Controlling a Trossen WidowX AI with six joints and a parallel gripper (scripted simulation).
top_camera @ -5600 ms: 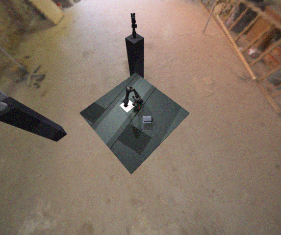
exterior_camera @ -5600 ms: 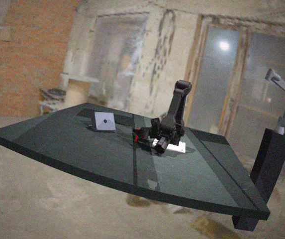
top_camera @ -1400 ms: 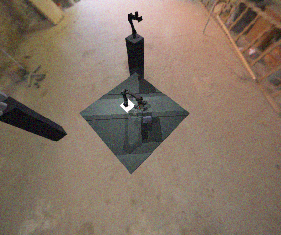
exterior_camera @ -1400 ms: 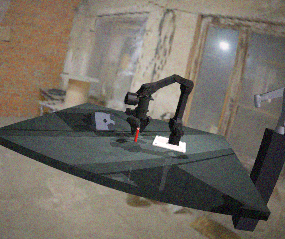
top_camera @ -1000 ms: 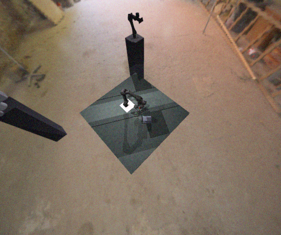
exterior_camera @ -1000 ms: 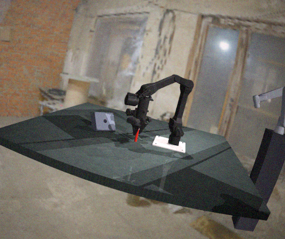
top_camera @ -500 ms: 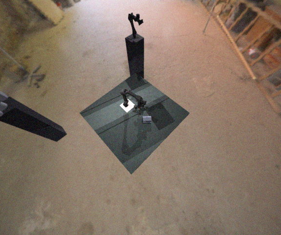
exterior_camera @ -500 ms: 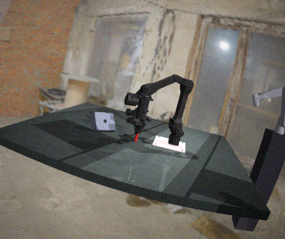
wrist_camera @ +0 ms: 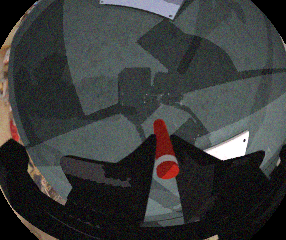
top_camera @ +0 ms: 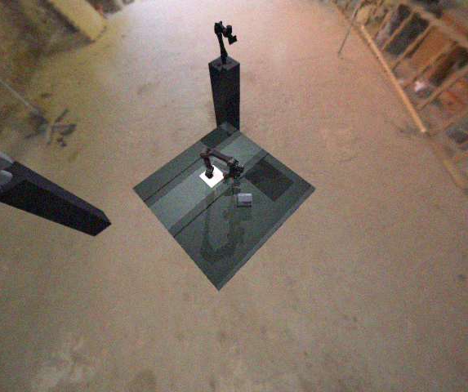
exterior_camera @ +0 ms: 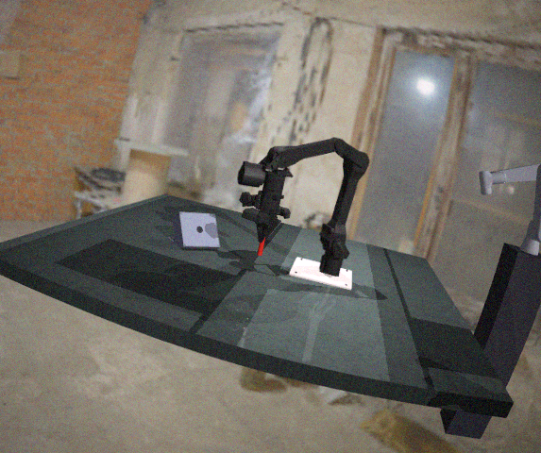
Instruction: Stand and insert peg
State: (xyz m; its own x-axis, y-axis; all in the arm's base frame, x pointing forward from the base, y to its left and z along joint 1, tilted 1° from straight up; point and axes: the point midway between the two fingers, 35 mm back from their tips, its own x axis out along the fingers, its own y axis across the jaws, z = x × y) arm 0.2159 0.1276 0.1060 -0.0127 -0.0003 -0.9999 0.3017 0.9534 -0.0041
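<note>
My gripper tip is 220 mm short of the grey sloped panel, 50 mm to the left of it and 40 mm above it. From my gripper tip the other things lie so: red peg: 20 mm above.
</note>
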